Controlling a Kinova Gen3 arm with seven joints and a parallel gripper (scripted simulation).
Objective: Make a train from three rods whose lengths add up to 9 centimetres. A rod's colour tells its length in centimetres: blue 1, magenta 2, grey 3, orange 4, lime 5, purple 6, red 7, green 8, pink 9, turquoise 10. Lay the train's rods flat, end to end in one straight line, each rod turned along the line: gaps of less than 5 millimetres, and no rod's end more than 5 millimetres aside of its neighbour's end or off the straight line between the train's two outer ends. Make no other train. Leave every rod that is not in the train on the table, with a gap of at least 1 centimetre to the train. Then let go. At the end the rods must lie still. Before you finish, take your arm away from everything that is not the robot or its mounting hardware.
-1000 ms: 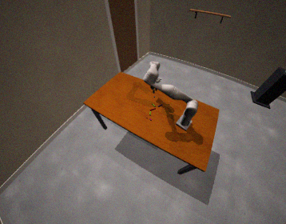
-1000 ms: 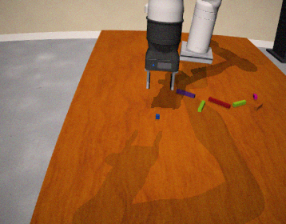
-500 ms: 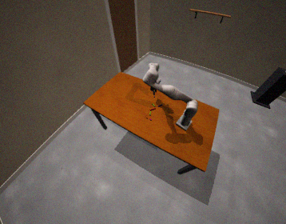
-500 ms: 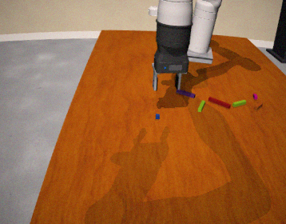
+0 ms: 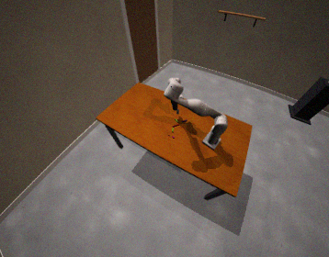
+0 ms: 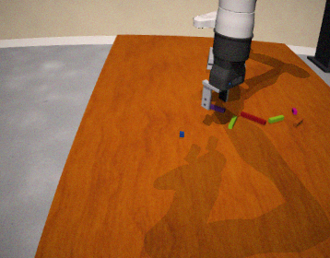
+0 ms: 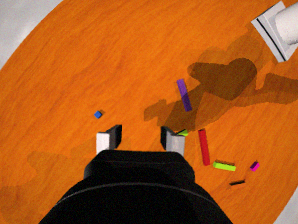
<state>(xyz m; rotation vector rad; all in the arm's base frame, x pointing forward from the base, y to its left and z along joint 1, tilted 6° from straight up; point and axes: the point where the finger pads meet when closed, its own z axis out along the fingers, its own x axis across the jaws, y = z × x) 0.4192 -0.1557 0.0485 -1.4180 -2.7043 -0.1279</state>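
Now: the magenta rod 26 cm to the left of my hand, 8 cm below it and 8 cm behind it. From my hand the other things lie so: blue rod: 8 cm below, 7 cm to the right, 2 cm ahead; red rod: 12 cm to the left, 8 cm below, 4 cm behind; purple rod: 10 cm behind, 8 cm below, 3 cm to the left.
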